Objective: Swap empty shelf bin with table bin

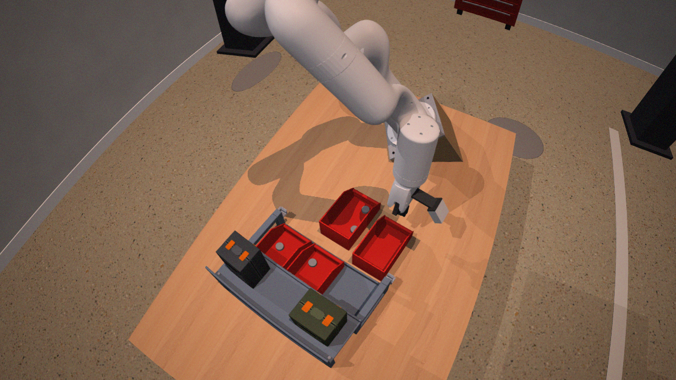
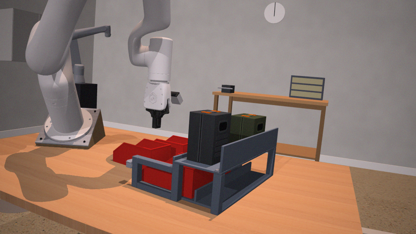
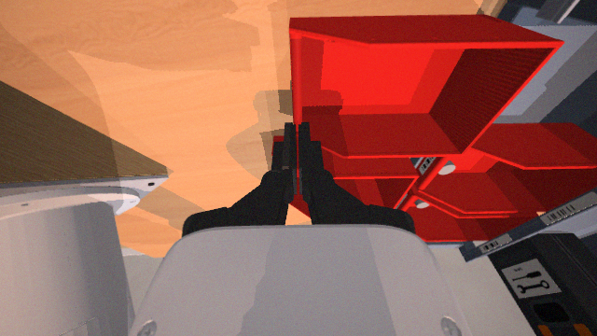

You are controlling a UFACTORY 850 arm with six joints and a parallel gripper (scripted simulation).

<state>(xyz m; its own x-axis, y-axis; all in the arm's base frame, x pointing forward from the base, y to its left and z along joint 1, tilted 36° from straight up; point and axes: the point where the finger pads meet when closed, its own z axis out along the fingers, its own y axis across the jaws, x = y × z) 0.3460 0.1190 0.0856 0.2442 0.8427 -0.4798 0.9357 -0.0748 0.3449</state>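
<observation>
Now: hand 14 cm short of the shelf front lip, 15 cm to the left of it and 11 cm above it. Also, from my hand: grey back panel (40 cm ahead, 22 cm to the right, 1 cm above); then black case (30 cm ahead, 32 cm to the right, 4 cm above); then green case (36 cm ahead, 9 cm to the right, 3 cm above).
</observation>
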